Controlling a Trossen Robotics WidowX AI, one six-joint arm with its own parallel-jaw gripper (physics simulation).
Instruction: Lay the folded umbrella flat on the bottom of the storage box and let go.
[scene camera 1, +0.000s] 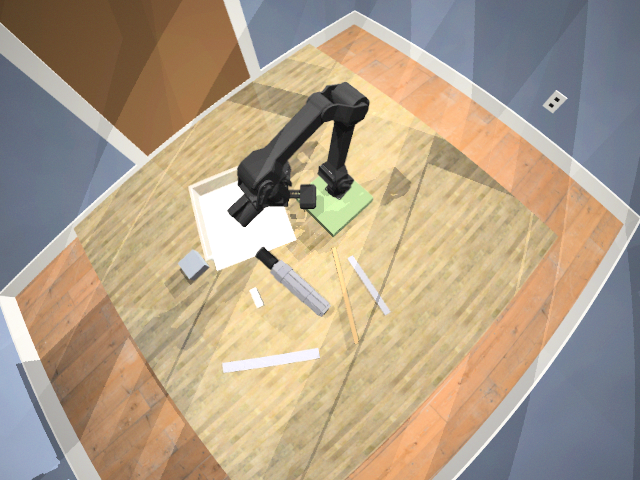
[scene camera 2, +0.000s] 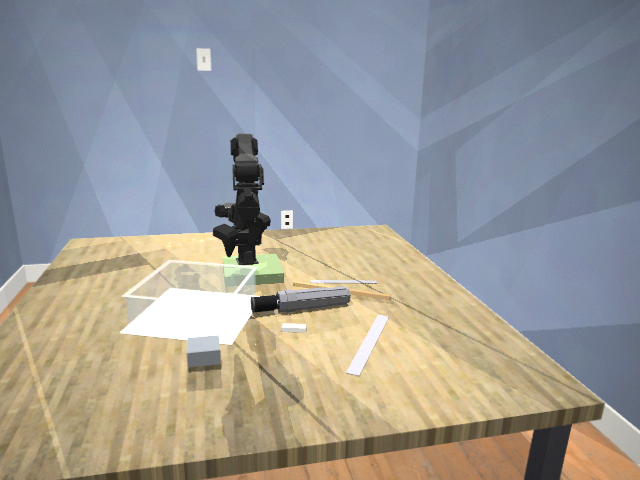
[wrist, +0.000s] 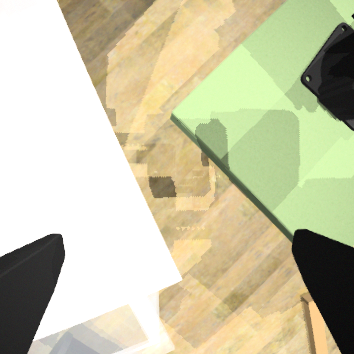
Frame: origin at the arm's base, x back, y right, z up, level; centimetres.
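Where they show: gripper, fingertip midpoint: (scene camera 1: 287, 202) (scene camera 2: 239, 252) (wrist: 179, 243); arm's base at its link origin: (scene camera 1: 338, 188) (scene camera 2: 247, 261) (wrist: 348, 76).
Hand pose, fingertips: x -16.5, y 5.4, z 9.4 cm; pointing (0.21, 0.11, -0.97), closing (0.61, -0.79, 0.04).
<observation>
Each offset is from my fingertips to the top centre of the thing.
The folded umbrella @[dx -16.0, dy -13.9, dz -7.0 cm] (scene camera 1: 301, 289) (scene camera 2: 313, 299), grey with a black handle, lies on the table outside the storage box. Its handle end is near one corner of the box. The storage box @[dx -10.6, dy +13.9, dz -3.0 cm] (scene camera 1: 199, 222) (scene camera 2: 136, 308) (wrist: 75, 150) has clear walls and a bright white bottom. My gripper (scene camera 1: 277, 204) (wrist: 179, 243) is open and empty, raised above the table around the box side nearest the green base. In the wrist view its fingers straddle the box edge and the gap to the green base. The umbrella does not show in the wrist view.
The green base (scene camera 1: 336, 219) (scene camera 2: 268, 273) (wrist: 260, 150) stands beside the box. A grey block @[dx -33.7, dy +14.9, dz -9.1 cm] (scene camera 1: 193, 265) (scene camera 2: 203, 352) is close to the box. A small white piece @[dx -27.2, dy -8.5, dz -11.5 cm] (scene camera 1: 256, 297) (scene camera 2: 294, 327), an orange stick @[dx -8.7, dy -28.7, dz -11.5 cm] (scene camera 1: 345, 297) (wrist: 316, 325) and white strips @[dx -38.7, dy -24.4, dz -12.4 cm] (scene camera 1: 271, 360) @[dx -1.8, dy -32.5, dz -12.5 cm] (scene camera 1: 369, 285) lie around the umbrella.
</observation>
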